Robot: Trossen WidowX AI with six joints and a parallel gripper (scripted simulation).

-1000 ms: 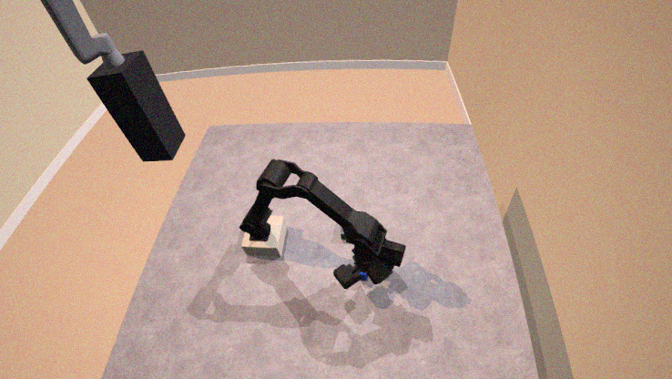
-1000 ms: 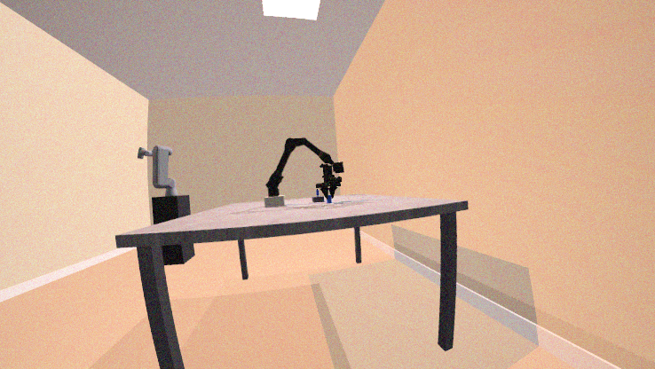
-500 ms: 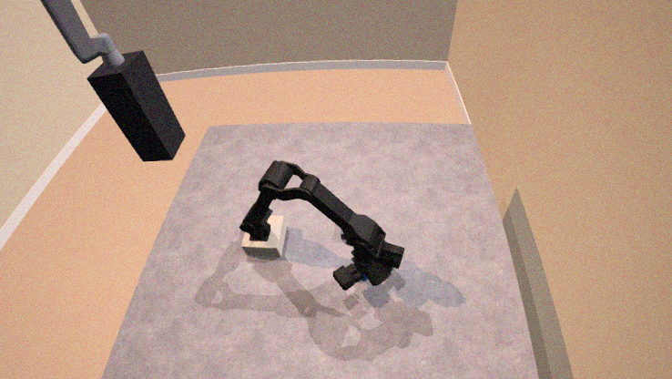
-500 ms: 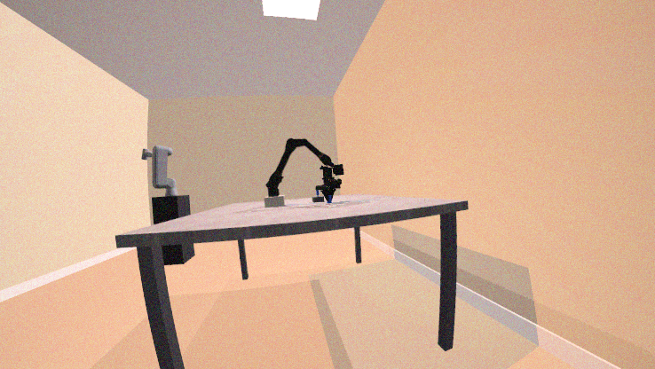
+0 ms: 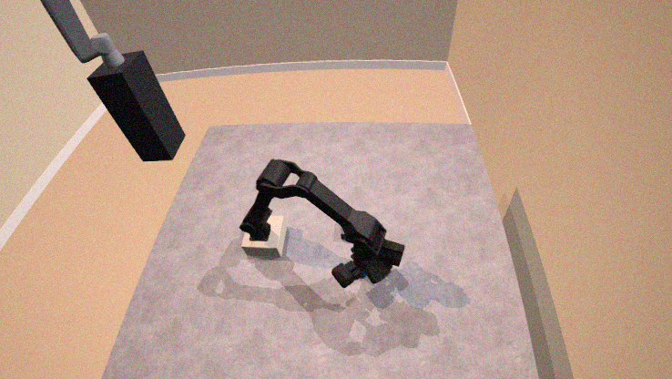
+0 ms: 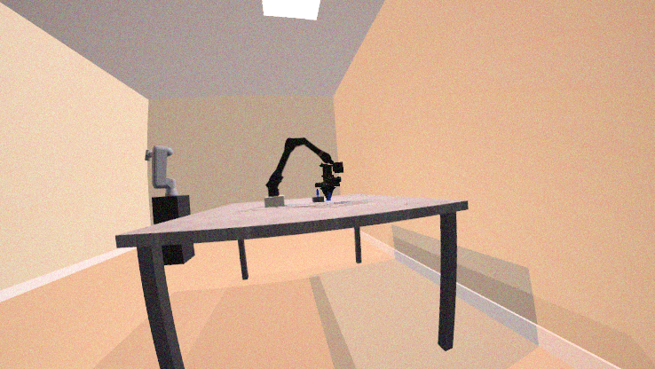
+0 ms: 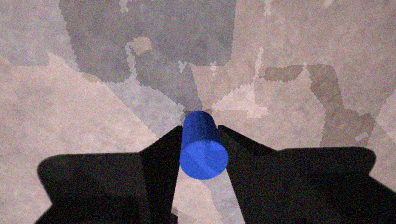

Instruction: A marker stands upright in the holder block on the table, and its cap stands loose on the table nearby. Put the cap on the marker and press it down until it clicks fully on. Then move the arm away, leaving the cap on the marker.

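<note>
Now: the pale ring 3 cm behind my gripper tip, 17 cm to the left of it and 1 cm above it. Also, from my gripper tip: holder block 3 cm behind, 17 cm to the left, 1 cm below; then blue cap 1 cm above.
</note>
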